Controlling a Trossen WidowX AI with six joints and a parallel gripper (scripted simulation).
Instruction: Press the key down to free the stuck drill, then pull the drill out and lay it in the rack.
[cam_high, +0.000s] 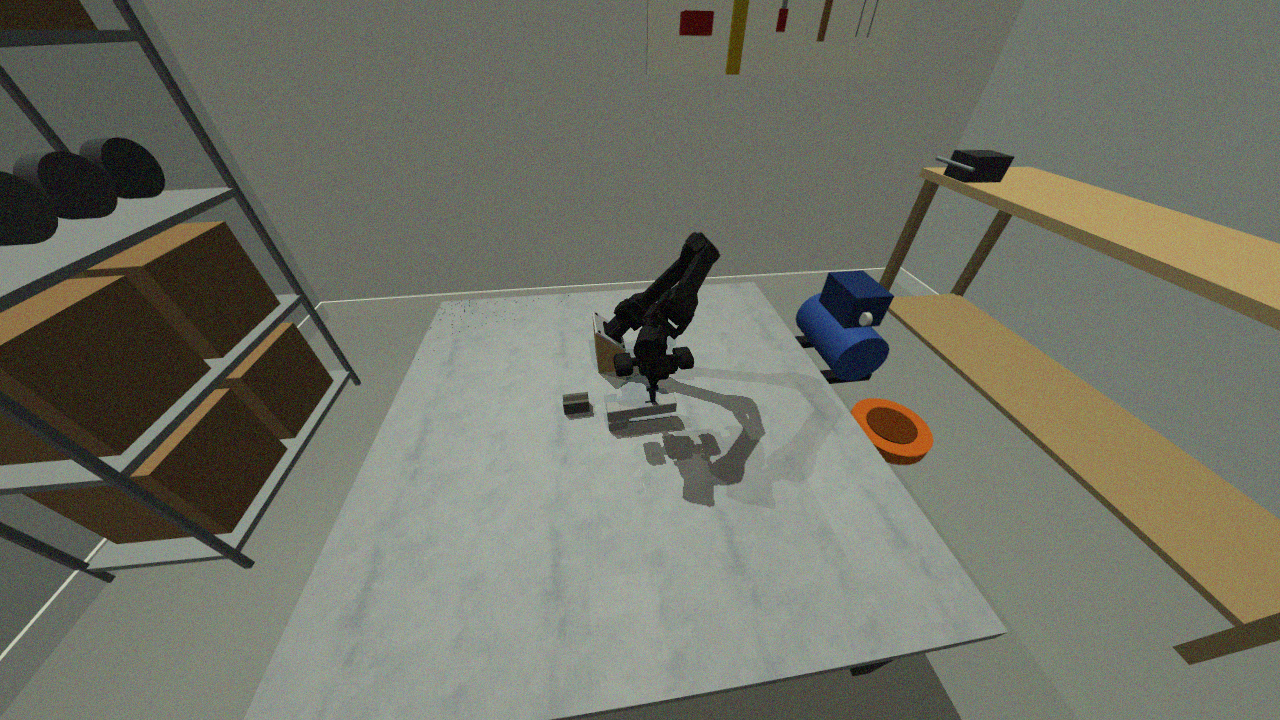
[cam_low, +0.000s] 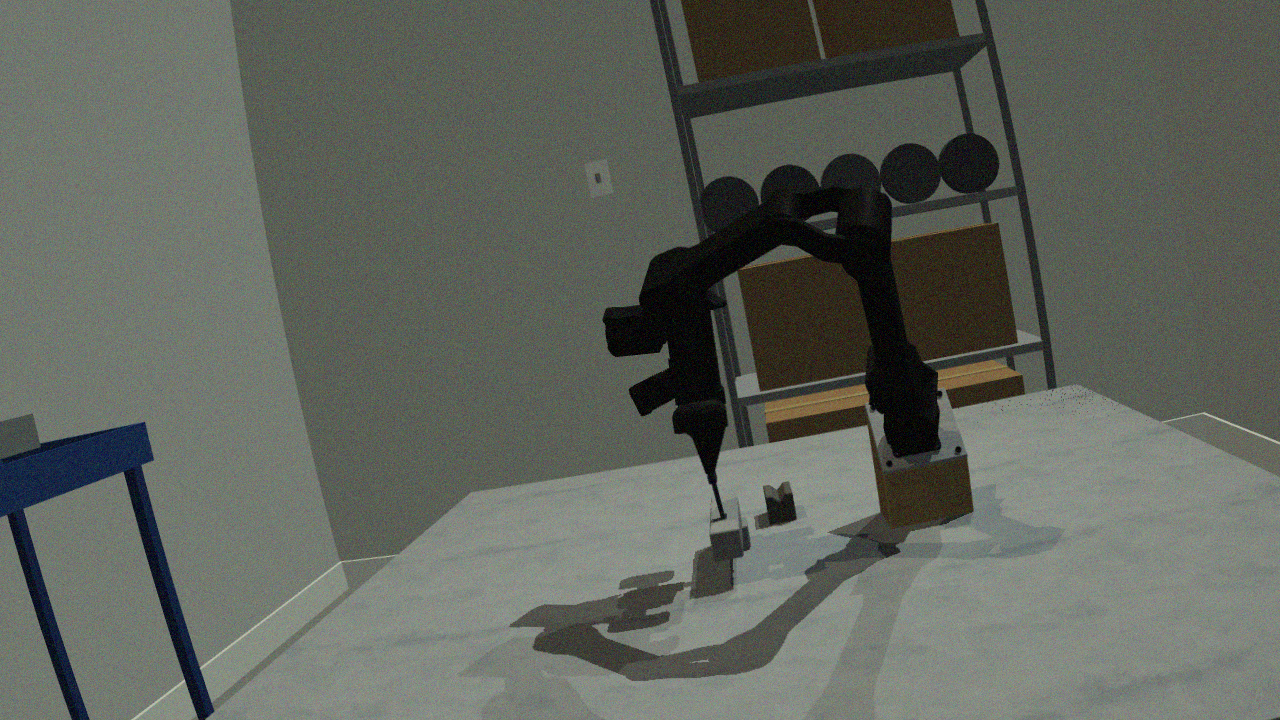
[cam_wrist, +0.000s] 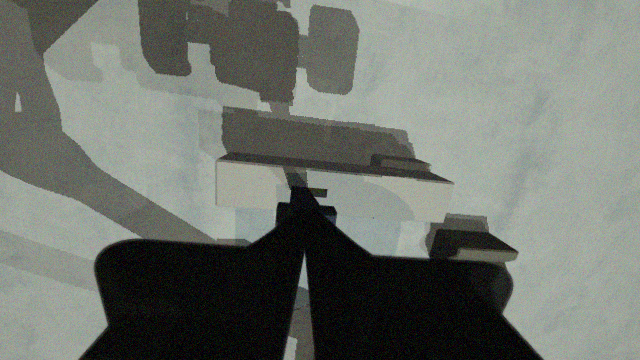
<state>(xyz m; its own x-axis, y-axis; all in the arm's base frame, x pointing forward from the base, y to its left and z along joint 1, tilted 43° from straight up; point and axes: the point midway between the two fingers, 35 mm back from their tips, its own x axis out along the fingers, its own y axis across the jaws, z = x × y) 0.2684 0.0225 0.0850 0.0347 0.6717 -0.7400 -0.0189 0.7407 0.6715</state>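
The black key lies 30 mm below my gripper tip. Also, from my gripper tip: drill 80 mm below, 50 mm to the right, 10 mm behind; rack 200 mm to the right, 110 mm below, 80 mm behind; grey fixture block 90 mm below, 30 mm to the right, 10 mm behind.
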